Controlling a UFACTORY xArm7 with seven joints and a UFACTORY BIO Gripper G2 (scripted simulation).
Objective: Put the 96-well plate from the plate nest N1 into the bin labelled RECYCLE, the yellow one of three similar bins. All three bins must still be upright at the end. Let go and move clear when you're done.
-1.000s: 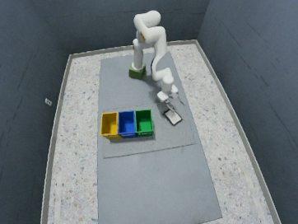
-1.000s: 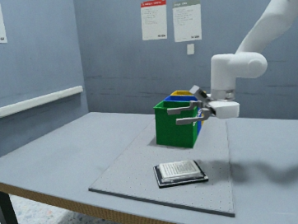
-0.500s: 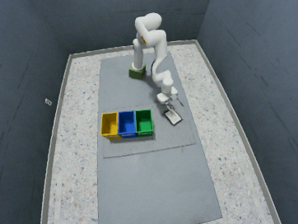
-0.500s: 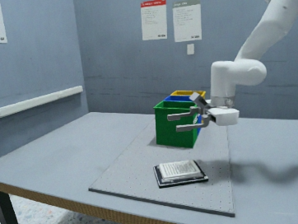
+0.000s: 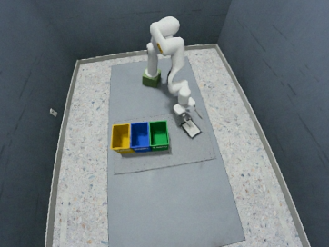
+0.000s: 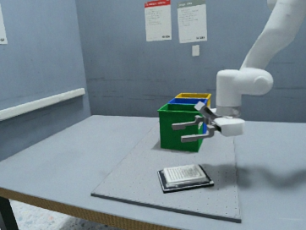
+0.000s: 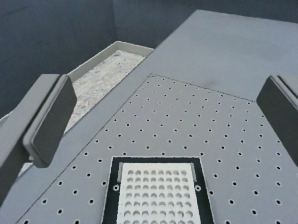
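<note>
Right now my hand is 15 cm above the white 96-well plate. The rest, counted from my hand: black plate nest 17 cm below; blue bin 40 cm to the right, 9 cm ahead, 8 cm below; green bin 27 cm to the right, 8 cm below, 8 cm ahead.
</note>
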